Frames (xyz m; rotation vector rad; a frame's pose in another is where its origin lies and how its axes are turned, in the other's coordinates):
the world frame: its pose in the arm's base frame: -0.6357 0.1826 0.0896 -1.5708 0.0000 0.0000
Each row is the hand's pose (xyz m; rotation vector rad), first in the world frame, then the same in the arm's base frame.
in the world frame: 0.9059 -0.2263 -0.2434 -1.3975 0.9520 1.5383
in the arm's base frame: 0.2702 -0.0608 0.3159 2.0299 -2.0719 -0.4878
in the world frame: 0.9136 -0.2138 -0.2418 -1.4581 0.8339 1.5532
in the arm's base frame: 0.2779 -0.0592 0.3034 2.0573 -1.9654 -0.5922
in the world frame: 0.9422 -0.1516 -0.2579 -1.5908 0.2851 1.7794
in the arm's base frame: 0.3065 -0.0753 0.2412 1.9523 -1.5993 -1.1576
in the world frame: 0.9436 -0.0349 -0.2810 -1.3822 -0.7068 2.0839
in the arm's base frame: 0.3079 -0.0984 0.1245 1.5660 -1.0242 -2.0755
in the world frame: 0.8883 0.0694 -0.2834 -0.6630 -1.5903 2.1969
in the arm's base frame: 0.2526 -0.1008 0.0202 0.8822 -0.4629 -2.8899
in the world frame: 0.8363 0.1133 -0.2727 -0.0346 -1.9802 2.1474
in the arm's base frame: 0.2006 -0.0901 -0.0237 -0.2591 0.1211 2.9890
